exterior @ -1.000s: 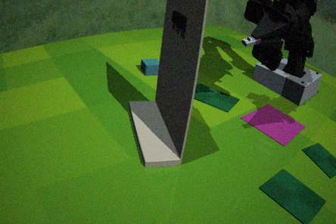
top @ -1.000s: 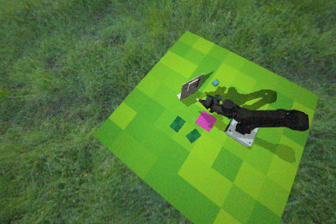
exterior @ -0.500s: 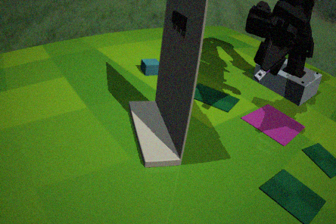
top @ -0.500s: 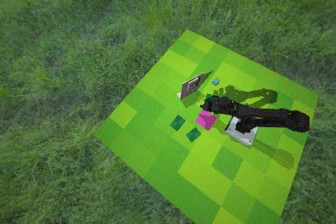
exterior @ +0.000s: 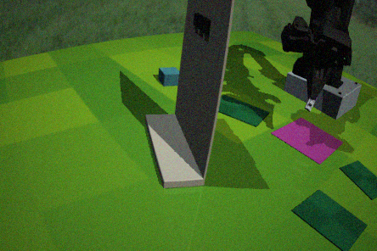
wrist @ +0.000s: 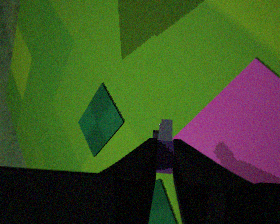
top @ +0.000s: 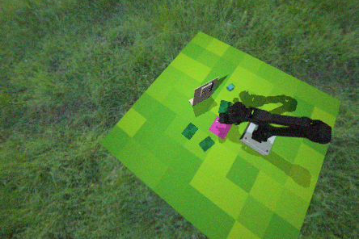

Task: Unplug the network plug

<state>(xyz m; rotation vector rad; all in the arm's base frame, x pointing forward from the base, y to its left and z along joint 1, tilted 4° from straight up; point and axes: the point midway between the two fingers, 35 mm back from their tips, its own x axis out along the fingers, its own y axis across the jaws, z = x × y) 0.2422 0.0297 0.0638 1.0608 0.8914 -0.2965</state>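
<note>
My gripper tip is 40 mm past the magenta marked square, 10 mm to the right of it and 90 mm above it. Also, from my gripper tip: upright panel (170 mm ahead, 120 mm to the right, 30 mm above).
</note>
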